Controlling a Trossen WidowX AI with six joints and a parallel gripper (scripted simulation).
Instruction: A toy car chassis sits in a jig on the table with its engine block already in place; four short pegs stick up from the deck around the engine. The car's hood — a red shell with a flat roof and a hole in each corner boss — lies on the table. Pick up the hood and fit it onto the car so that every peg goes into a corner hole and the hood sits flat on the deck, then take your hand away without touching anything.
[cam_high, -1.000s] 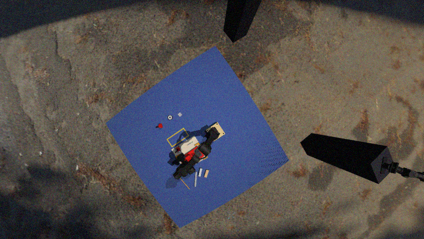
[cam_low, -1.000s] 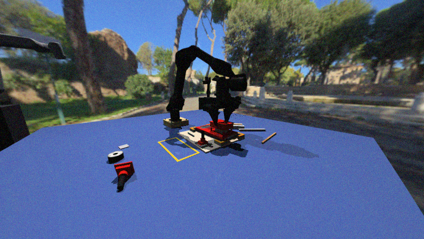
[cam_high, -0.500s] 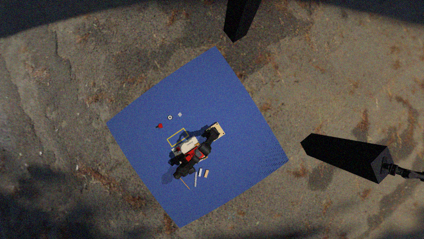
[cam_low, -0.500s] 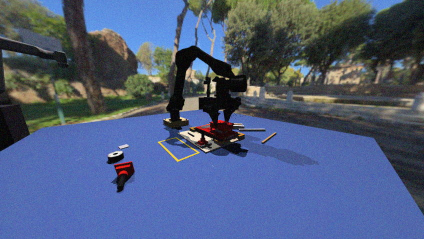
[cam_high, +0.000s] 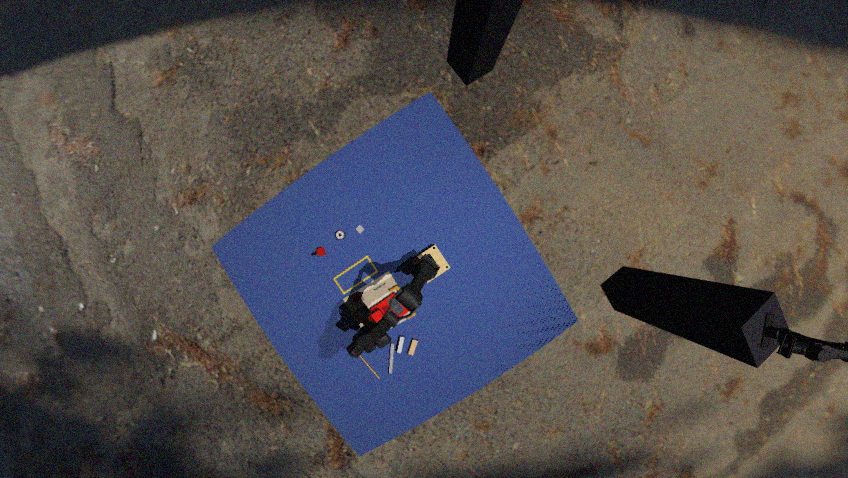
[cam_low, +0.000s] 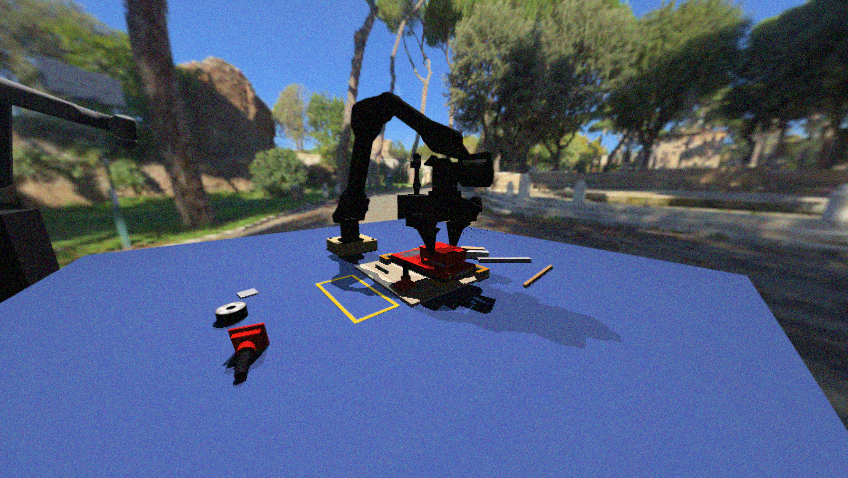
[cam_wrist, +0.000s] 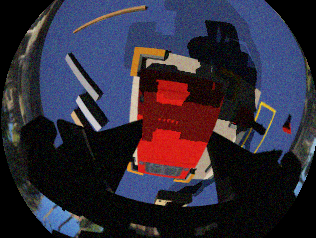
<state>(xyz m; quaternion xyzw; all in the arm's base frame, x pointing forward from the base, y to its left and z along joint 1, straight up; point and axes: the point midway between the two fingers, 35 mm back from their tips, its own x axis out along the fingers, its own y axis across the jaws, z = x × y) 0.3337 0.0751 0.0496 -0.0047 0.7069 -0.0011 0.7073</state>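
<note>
My gripper tip is right at the red hood. The rest, counted from my gripper tip: grey engine block: 10 mm to the left, 30 mm below; then grey plate: 170 mm behind, 370 mm to the right, 50 mm below; then wooden stick: 170 mm ahead, 160 mm to the left, 50 mm below.
</note>
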